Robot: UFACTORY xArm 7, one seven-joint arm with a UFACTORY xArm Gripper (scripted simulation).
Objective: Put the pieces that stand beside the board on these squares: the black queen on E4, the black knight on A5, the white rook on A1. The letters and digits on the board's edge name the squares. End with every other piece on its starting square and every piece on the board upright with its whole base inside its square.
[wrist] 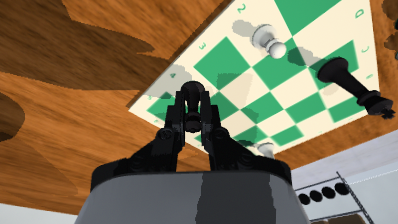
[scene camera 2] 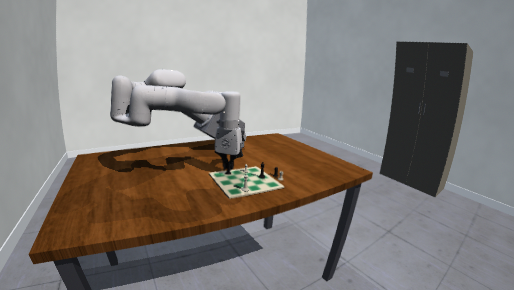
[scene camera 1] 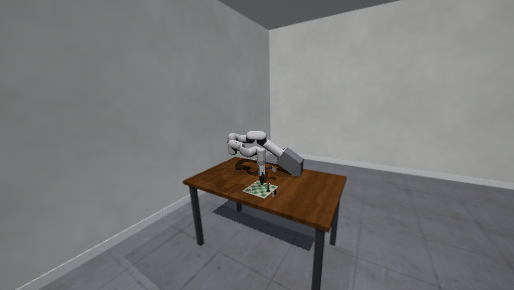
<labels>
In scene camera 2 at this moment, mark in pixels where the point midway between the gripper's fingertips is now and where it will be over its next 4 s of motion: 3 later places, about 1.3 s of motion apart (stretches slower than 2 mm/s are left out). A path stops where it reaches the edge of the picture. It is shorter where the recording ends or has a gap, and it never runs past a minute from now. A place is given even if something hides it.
My gripper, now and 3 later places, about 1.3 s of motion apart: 228,169; 228,148; 256,147; 277,155
</labels>
